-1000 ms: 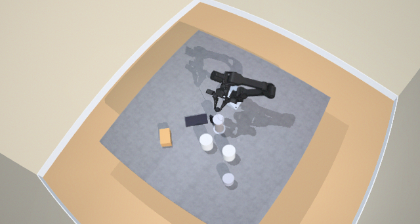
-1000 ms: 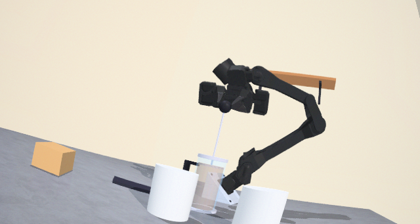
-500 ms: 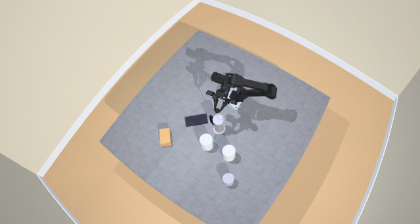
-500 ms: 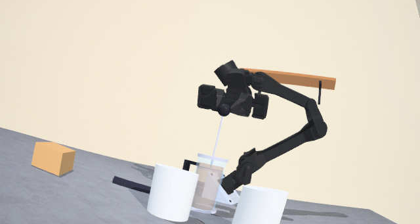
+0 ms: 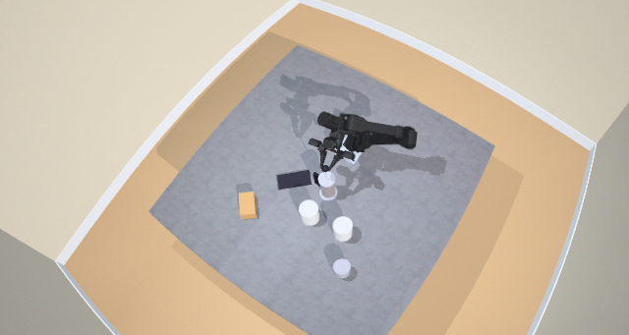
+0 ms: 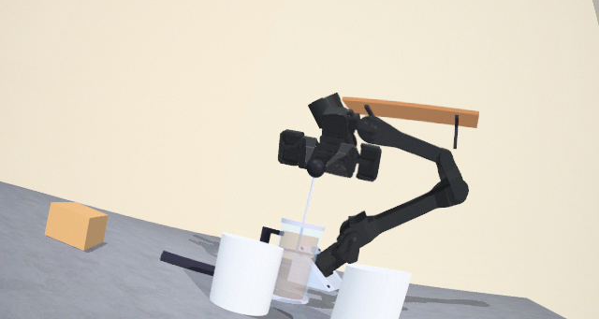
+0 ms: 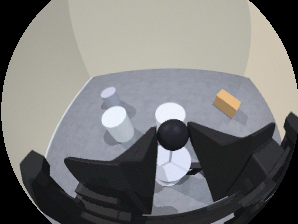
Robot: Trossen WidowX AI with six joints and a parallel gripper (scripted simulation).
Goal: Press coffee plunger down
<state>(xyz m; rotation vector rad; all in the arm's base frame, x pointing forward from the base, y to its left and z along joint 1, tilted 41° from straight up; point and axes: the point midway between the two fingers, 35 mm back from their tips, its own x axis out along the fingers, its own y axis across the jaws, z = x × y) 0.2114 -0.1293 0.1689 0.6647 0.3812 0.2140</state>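
The glass coffee press lies 12 cm below my gripper tip, 2 cm to the right of it and 1 cm behind it.
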